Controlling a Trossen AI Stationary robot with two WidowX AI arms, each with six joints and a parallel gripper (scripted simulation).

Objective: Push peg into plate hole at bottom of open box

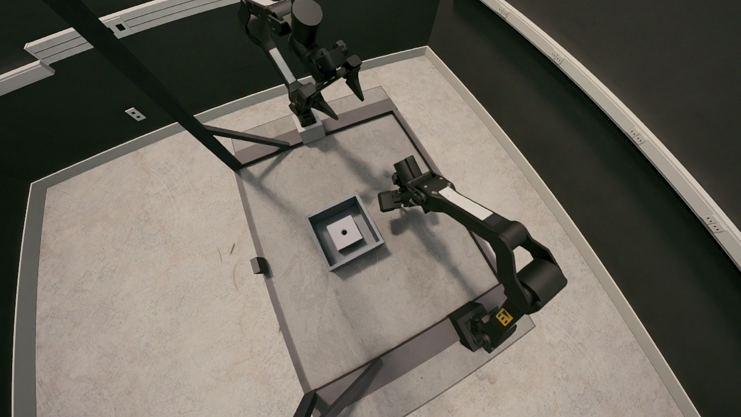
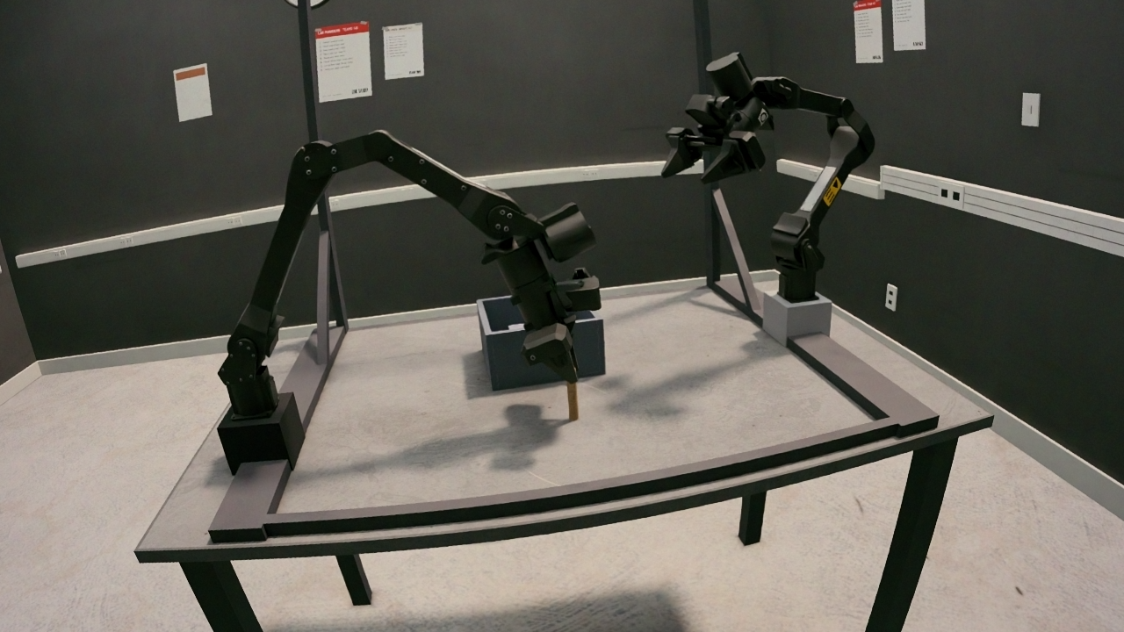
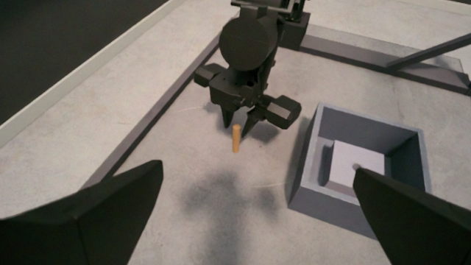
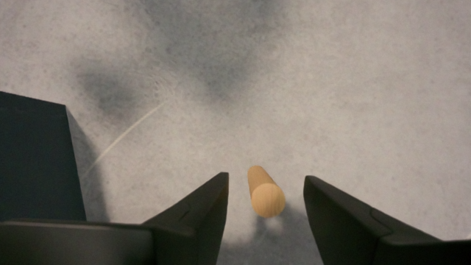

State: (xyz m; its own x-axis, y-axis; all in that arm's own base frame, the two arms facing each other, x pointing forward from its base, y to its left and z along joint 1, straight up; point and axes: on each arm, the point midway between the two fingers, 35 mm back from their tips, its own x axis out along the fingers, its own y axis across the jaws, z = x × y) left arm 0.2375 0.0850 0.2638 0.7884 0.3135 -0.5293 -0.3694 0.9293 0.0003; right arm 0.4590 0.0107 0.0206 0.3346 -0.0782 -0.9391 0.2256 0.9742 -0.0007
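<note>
My right gripper is now 6 cm above the wooden peg and 1 cm to the right of it. From my right hand the other things lie so: pale plate: 22 cm behind, 6 cm below, 3 cm to the left; blue-grey box: 22 cm behind, 7 cm below, 3 cm to the left.
</note>
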